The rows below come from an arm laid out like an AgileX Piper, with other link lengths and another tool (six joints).
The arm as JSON. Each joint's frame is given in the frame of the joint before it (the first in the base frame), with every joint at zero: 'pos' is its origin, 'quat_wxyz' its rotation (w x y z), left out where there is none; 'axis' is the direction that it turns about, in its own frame. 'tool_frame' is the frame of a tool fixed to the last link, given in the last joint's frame.
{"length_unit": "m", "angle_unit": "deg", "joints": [
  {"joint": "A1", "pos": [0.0, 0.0, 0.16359], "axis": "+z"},
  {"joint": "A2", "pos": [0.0, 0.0, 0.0], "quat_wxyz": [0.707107, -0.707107, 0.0, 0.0], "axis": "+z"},
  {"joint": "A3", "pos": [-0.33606, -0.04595, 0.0], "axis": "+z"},
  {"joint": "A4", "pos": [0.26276, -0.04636, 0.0], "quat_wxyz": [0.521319, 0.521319, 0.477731, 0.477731], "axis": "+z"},
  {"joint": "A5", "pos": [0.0, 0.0, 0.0], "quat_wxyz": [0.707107, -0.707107, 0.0, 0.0], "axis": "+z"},
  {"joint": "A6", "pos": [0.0, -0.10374, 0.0], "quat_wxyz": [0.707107, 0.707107, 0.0, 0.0], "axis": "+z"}
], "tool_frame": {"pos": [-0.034, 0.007, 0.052], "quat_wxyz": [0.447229, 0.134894, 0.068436, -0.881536]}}
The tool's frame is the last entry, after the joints.
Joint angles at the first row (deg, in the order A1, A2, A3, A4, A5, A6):
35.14, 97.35, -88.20, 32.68, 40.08, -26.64
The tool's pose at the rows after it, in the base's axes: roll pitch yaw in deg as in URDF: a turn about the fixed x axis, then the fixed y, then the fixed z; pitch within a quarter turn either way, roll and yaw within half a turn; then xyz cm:
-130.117, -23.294, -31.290, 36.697, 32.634, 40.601
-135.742, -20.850, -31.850, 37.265, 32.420, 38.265
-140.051, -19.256, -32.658, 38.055, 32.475, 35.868
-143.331, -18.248, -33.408, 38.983, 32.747, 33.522
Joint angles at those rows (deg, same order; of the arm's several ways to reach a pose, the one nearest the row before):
35.16, 98.58, -88.20, 27.40, 44.15, -18.56
35.22, 100.33, -88.20, 23.77, 46.60, -12.71
35.32, 102.64, -88.25, 21.26, 47.62, -8.63
35.43, 105.35, -88.57, 19.49, 47.78, -5.79

